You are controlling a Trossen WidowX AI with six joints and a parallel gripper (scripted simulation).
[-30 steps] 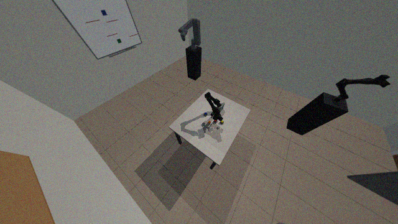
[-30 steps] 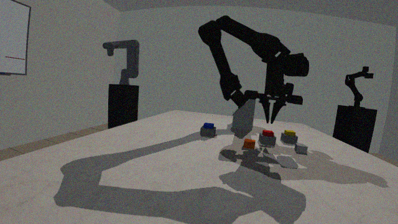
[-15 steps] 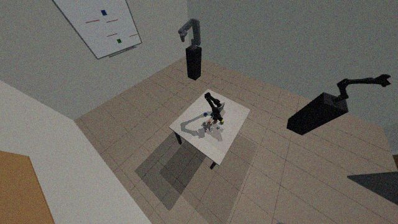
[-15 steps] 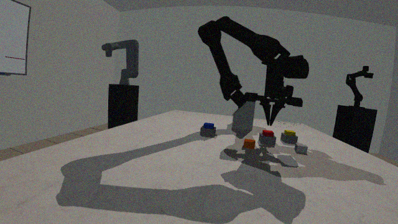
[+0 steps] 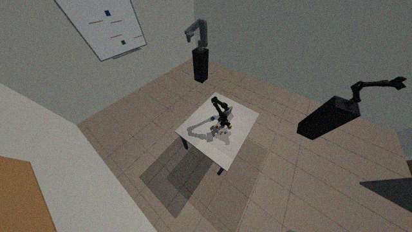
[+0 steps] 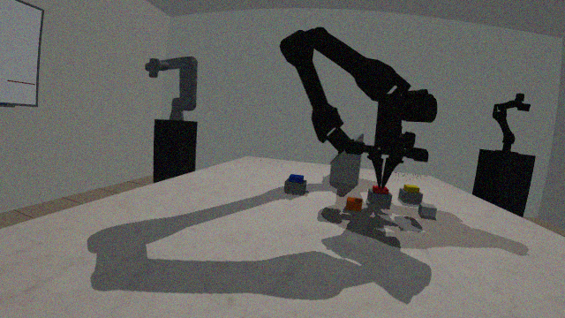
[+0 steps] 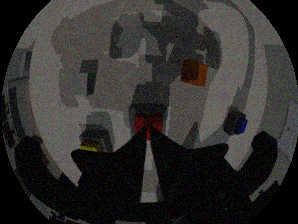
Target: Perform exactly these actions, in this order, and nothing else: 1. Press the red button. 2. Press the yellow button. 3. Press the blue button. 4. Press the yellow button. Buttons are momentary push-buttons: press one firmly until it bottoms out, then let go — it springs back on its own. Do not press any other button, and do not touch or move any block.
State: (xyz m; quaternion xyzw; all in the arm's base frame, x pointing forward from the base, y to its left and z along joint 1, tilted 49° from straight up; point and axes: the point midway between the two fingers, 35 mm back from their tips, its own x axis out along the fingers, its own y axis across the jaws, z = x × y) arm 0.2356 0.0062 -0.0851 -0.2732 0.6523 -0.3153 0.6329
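Now: gripper tip 10 mm above the red button. Round my gripper tip: orange block: 70 mm to the right, 70 mm ahead, 30 mm below; then grey block: 90 mm to the left, 60 mm ahead, 30 mm below; then yellow button: 90 mm to the left, 40 mm behind.
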